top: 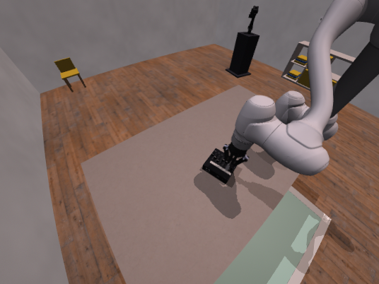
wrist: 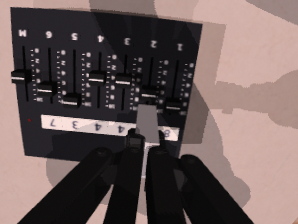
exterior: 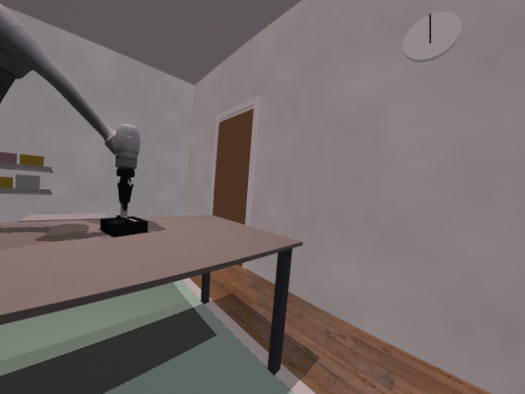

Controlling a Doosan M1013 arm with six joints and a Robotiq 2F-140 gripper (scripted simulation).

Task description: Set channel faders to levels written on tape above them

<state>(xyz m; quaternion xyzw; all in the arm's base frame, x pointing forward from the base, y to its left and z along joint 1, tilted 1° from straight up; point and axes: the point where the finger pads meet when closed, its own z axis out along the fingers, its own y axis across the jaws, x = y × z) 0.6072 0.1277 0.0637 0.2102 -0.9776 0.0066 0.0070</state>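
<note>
The fader lies 20 mm ahead of my hand, 60 mm to the right of it and 30 mm below it. Also, from my hand: master fader cap 20 mm ahead, 110 mm to the right, 30 mm below.
</note>
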